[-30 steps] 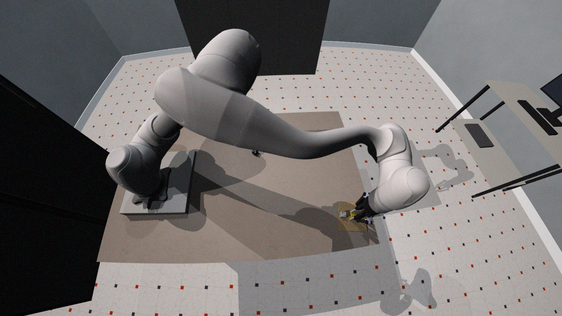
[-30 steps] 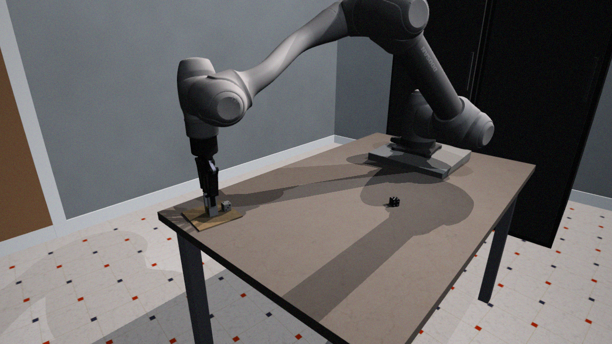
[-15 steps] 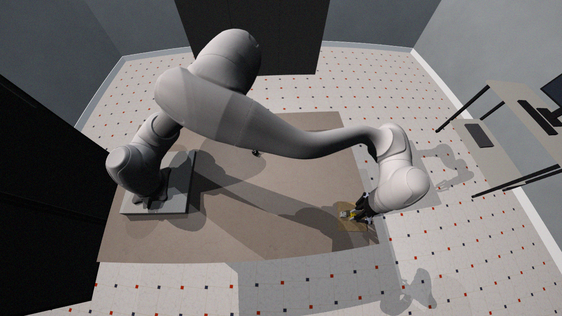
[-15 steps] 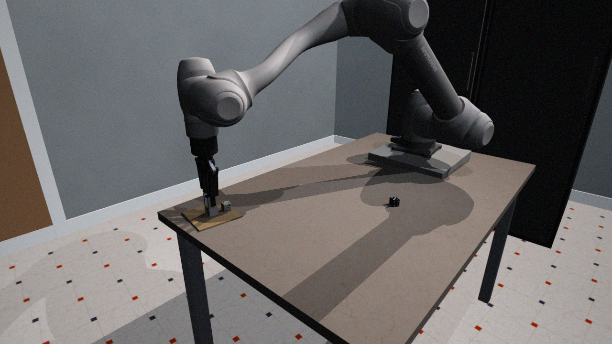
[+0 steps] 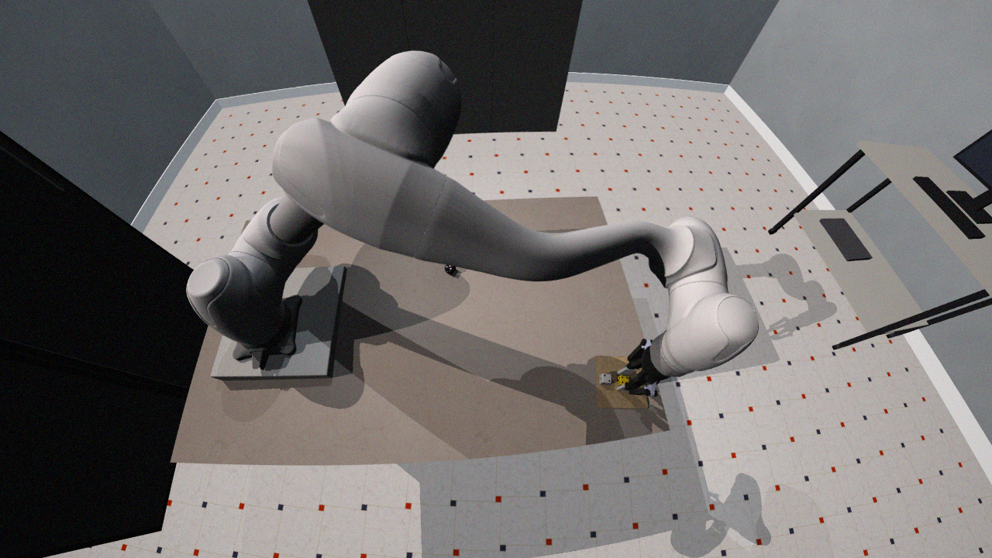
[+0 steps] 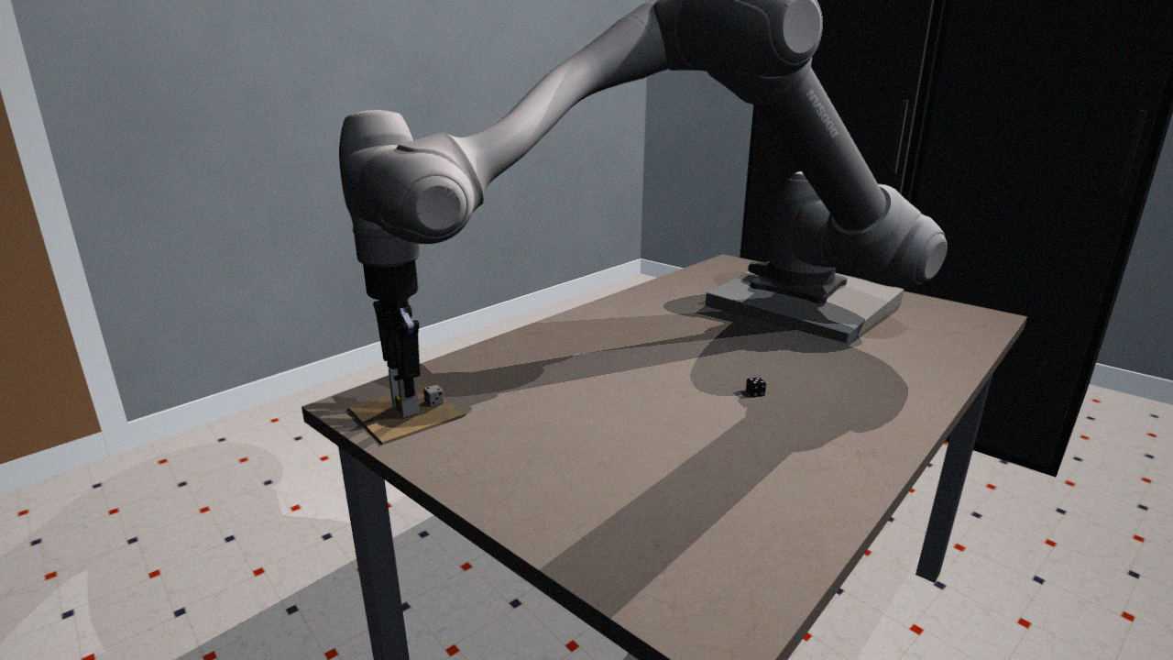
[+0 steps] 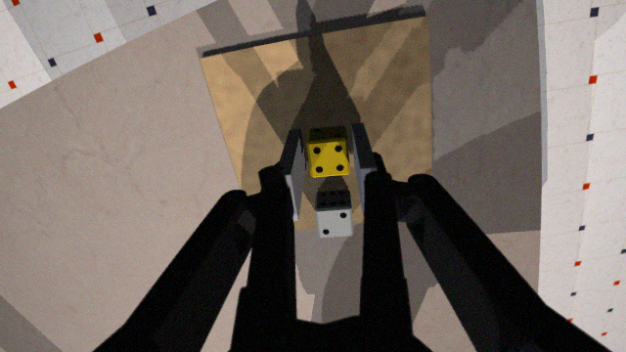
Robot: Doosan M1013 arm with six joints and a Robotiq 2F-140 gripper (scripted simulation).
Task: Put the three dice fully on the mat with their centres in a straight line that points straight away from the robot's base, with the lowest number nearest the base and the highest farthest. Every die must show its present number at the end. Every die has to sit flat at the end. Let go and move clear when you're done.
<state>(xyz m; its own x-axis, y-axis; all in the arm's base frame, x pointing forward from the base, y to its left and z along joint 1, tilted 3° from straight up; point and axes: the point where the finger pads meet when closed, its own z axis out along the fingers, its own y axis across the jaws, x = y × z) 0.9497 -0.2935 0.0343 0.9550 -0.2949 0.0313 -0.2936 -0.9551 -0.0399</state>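
The yellow die is 2 cm below my hand. From my hand the other things lie so: tan mat: 4 cm below; black die: 41 cm behind, 42 cm to the left, 3 cm below; grey die: 5 cm behind, 1 cm to the left, 2 cm below.
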